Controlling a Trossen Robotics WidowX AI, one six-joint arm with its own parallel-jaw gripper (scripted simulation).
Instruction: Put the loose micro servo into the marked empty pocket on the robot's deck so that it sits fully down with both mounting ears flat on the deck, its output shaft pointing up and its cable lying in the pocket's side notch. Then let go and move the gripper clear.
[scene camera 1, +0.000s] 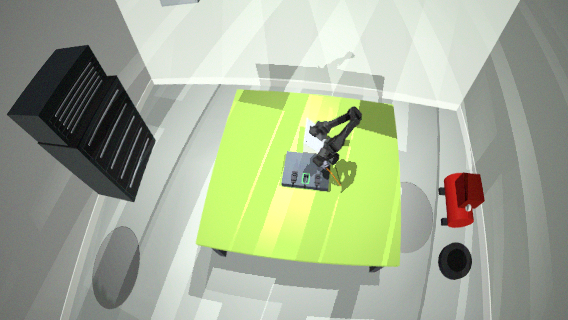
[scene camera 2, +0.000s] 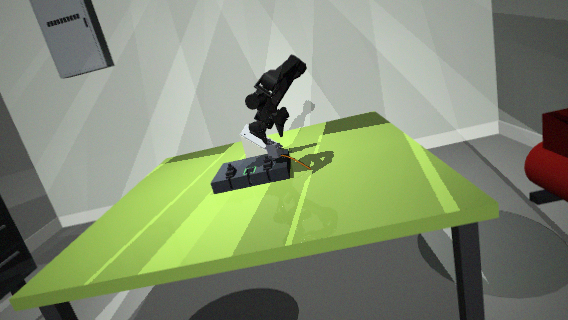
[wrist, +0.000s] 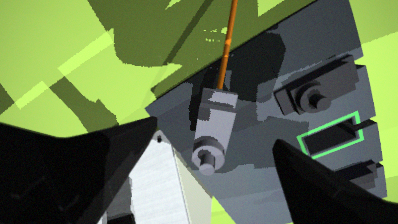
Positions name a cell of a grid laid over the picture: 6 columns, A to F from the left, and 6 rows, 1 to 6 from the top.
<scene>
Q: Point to a dark robot deck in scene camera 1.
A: D4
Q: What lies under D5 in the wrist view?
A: A dark robot deck.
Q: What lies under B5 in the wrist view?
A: My gripper.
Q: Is my gripper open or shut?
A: Open.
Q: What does my gripper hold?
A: Nothing.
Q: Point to my gripper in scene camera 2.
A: At C3
</scene>
